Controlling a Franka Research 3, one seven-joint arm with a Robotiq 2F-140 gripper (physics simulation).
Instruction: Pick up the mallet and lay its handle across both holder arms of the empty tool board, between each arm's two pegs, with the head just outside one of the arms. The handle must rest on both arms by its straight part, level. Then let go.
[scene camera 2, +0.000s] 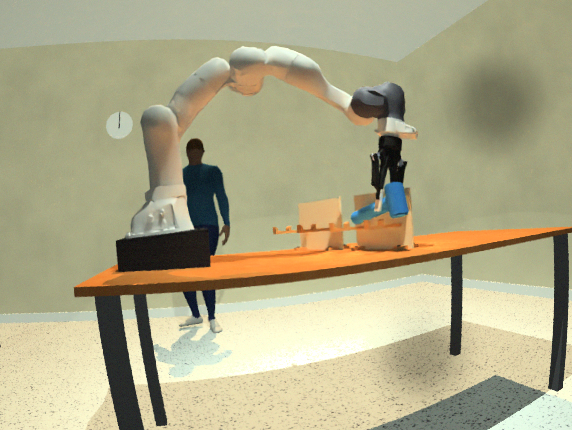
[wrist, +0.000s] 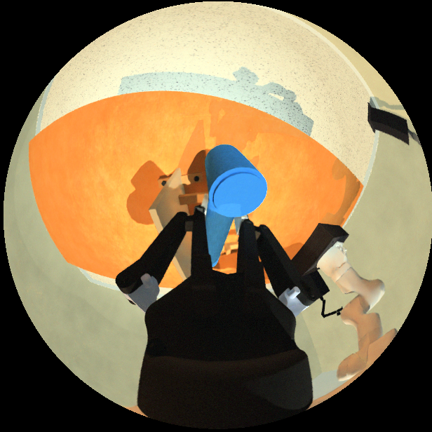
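Observation:
The blue mallet has its head up at the right, and its handle slopes down to the left in the scene view. My gripper is shut on the handle close to the head. The mallet hangs in front of the right-hand pale tool board, a little above its orange holder arms in the scene view. The handle and fingers hide part of the arms and pegs, so contact and depth alignment cannot be told. Neither board shows a tool lying on it.
A second pale board stands to the left, with orange holder parts in front of it. Both boards stand on the orange table. The black robot base is at the table's left. A person stands behind the table.

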